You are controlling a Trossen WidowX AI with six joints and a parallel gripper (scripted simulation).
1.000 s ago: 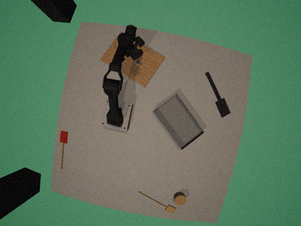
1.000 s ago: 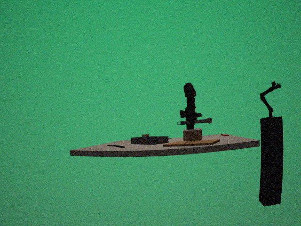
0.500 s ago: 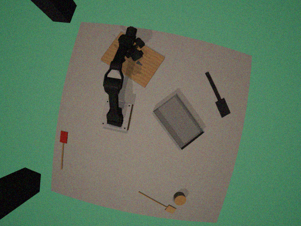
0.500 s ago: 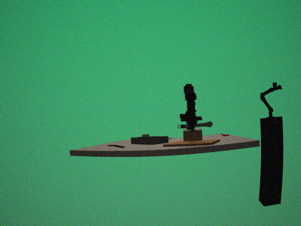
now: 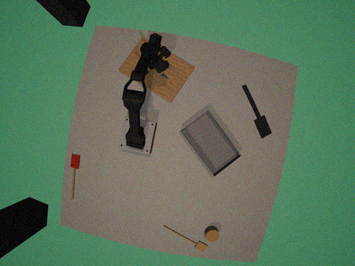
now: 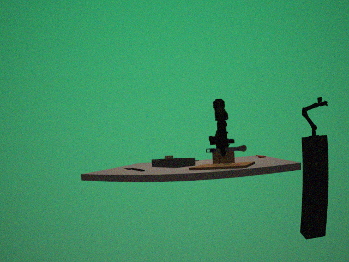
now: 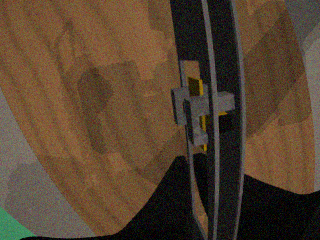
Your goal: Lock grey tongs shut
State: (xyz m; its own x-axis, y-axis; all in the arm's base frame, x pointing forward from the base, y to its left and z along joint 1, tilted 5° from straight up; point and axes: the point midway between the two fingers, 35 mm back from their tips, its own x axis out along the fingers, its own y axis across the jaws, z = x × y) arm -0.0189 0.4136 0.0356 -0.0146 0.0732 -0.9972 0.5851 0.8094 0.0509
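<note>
My gripper tip is 3 cm short of the yellow mark, 2 cm to the left of it and 4 cm below it. Also, from my gripper tip: wooden board: 6 cm below; roasting tin: 39 cm ahead, 34 cm to the right, 4 cm below; black spatula: 62 cm ahead, 11 cm to the right, 7 cm below.
</note>
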